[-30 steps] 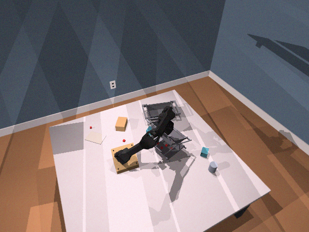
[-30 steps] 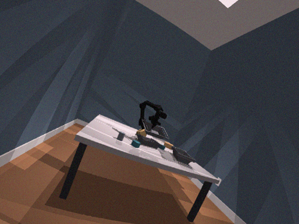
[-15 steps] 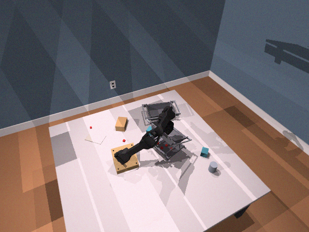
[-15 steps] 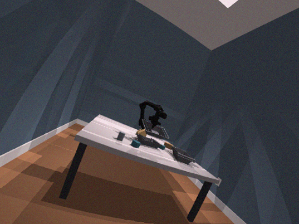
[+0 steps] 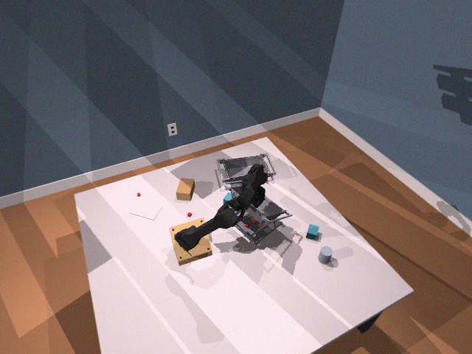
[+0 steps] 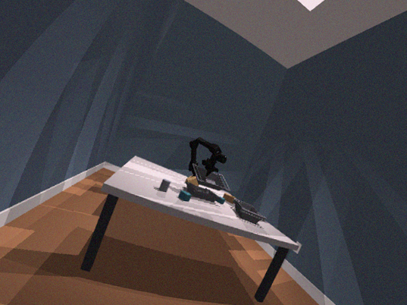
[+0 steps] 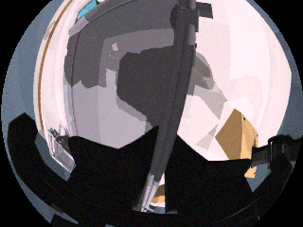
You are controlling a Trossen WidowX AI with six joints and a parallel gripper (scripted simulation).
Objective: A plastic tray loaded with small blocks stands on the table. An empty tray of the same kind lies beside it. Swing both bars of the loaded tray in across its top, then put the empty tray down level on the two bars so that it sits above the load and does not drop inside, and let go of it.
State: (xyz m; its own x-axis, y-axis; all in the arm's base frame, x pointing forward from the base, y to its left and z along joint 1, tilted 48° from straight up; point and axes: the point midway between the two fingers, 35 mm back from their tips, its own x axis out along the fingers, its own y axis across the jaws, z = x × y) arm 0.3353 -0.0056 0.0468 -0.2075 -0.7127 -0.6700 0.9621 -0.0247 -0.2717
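My gripper tip is 70 mm short of the plastic tray and 10 mm to the right of it. Also, from my gripper tip: tan block 160 mm behind, 400 mm to the left, 140 mm below; grey cylinder 230 mm ahead, 340 mm to the right, 130 mm below; flat cream card 400 mm behind, 390 mm to the left, 160 mm below.
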